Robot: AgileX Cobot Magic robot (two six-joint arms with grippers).
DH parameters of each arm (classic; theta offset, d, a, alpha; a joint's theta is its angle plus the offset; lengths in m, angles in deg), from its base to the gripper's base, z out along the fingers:
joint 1: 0 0.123 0 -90
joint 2: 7.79 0 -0.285 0
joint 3: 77.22 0 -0.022 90
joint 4: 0 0.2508 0 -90
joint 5: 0 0 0.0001 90
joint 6: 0 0.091 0 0
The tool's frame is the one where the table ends.
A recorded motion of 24 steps. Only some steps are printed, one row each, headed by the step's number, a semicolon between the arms.
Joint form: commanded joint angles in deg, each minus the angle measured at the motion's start. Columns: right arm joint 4, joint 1, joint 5, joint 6, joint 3, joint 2; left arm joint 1, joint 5, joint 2, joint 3, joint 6, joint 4.
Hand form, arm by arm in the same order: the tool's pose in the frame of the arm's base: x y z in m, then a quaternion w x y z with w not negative. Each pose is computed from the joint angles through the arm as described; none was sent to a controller.
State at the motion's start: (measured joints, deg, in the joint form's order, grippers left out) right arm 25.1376 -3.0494 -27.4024 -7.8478 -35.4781 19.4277; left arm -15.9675 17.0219 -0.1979 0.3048 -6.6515 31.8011
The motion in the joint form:
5: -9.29 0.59 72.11 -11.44 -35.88 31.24; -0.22 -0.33 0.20 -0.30 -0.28 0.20
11: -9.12 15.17 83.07 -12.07 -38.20 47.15; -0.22 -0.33 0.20 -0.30 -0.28 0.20
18: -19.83 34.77 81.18 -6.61 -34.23 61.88; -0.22 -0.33 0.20 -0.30 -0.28 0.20
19: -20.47 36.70 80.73 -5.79 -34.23 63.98; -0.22 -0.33 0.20 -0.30 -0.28 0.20
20: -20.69 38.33 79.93 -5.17 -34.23 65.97; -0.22 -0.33 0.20 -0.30 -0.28 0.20
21: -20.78 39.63 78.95 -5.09 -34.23 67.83; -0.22 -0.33 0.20 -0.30 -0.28 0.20
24: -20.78 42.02 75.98 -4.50 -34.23 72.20; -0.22 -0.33 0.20 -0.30 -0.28 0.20
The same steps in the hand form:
5: 0.1530 0.0109 0.4668 0.59027 -0.09478 0.80123 0.02494; 0.0560 -0.0018 0.1907 0.64023 0.21443 0.73058 0.10186
11: 0.2196 0.0684 0.4116 0.39867 -0.22532 0.88217 0.10986; 0.0560 -0.0018 0.1907 0.64023 0.21443 0.73058 0.10186
18: 0.2449 0.1594 0.3221 0.24592 -0.36318 0.89503 0.08093; 0.0560 -0.0018 0.1907 0.64023 0.21443 0.73058 0.10186
19: 0.2463 0.1711 0.3115 0.23121 -0.37446 0.89448 0.07894; 0.0560 -0.0018 0.1907 0.64023 0.21443 0.73058 0.10186
20: 0.2476 0.1821 0.3015 0.22015 -0.38325 0.89350 0.07942; 0.0560 -0.0018 0.1907 0.64023 0.21443 0.73058 0.10186
21: 0.2492 0.1917 0.2921 0.21210 -0.39300 0.89121 0.07945; 0.0560 -0.0018 0.1907 0.64023 0.21443 0.73058 0.10186
24: 0.2538 0.2120 0.2695 0.19863 -0.40615 0.88826 0.08111; 0.0560 -0.0018 0.1907 0.64023 0.21443 0.73058 0.10186

